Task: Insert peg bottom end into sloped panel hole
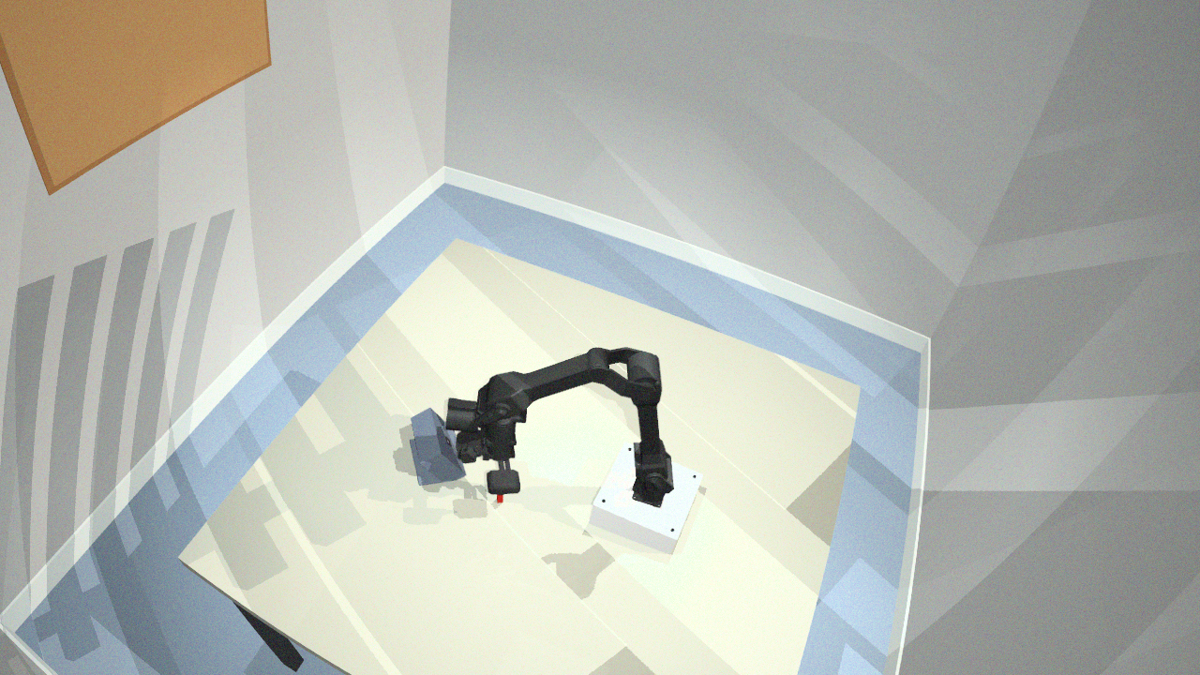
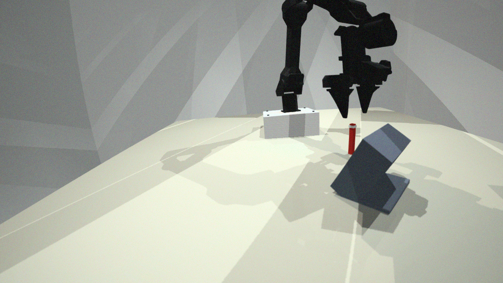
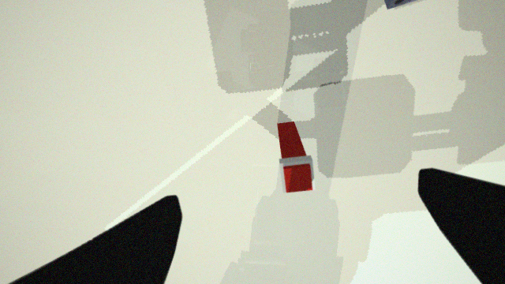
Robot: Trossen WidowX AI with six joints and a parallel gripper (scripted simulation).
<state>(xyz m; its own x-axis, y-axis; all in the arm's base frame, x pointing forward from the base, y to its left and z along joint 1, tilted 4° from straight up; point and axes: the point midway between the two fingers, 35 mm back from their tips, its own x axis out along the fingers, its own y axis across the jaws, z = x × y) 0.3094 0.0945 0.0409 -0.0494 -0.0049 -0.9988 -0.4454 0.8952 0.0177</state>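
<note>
Right now my gripper tip is 4 cm above the red square peg and 1 cm to the left of it. From my gripper tip the other things lie so: sloped panel: 16 cm ahead, 6 cm to the right, 5 cm below.
</note>
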